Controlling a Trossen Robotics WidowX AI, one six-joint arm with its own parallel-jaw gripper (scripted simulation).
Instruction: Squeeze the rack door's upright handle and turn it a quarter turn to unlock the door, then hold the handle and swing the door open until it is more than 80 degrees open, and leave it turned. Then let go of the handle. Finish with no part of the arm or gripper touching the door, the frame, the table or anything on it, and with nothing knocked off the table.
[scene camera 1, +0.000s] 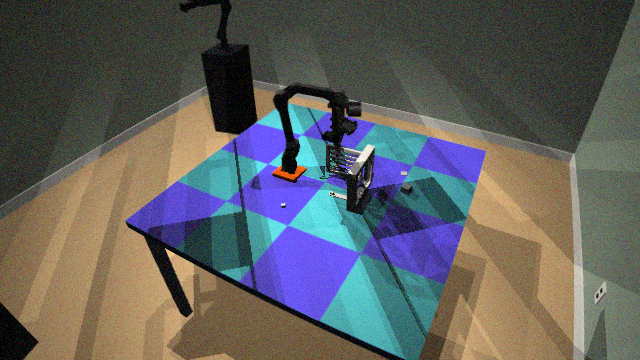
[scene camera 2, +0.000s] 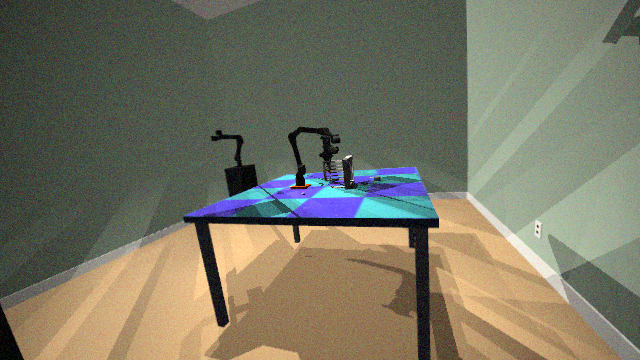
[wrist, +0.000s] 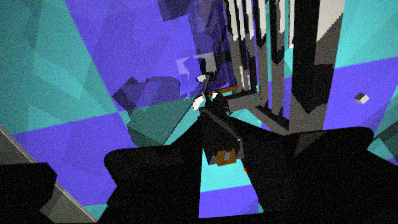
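You'd see my gripper (wrist: 214, 122) here, and there's a barred door (wrist: 316, 37) as well.
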